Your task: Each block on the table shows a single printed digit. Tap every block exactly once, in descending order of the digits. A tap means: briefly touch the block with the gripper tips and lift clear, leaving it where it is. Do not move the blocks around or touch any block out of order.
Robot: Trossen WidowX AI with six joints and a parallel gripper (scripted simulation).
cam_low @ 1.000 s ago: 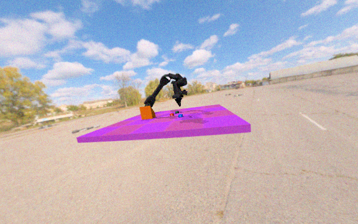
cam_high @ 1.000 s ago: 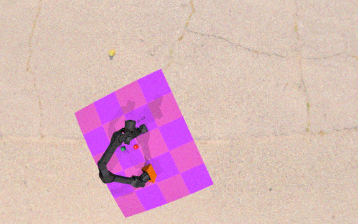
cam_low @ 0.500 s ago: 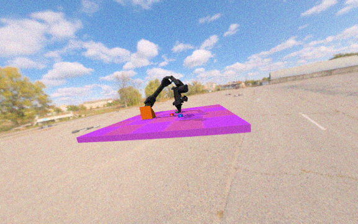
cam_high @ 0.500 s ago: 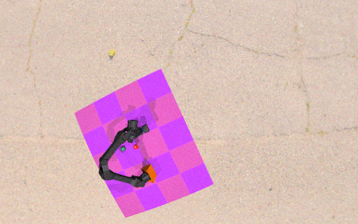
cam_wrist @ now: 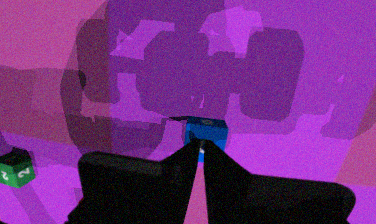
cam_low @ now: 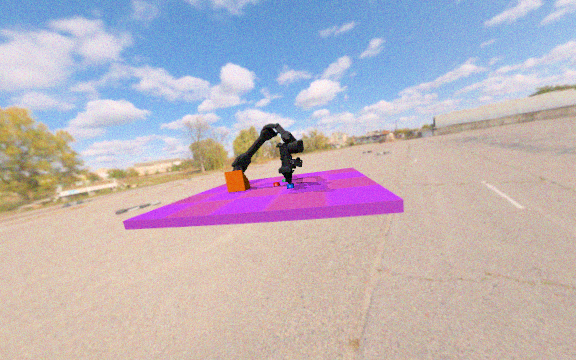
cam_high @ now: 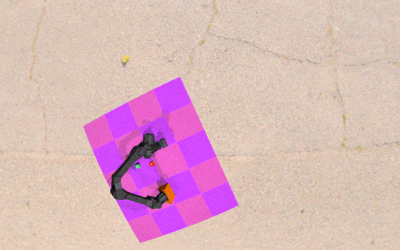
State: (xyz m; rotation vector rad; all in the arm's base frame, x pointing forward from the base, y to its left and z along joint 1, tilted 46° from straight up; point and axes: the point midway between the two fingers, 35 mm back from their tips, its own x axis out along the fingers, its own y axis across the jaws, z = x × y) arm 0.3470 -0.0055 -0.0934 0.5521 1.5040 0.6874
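The blue block lies 1 cm below my gripper tip. Round my gripper tip: green block: 22 cm to the left, 9 cm behind, 1 cm below; red block: 11 cm behind, 10 cm to the left, 1 cm below.
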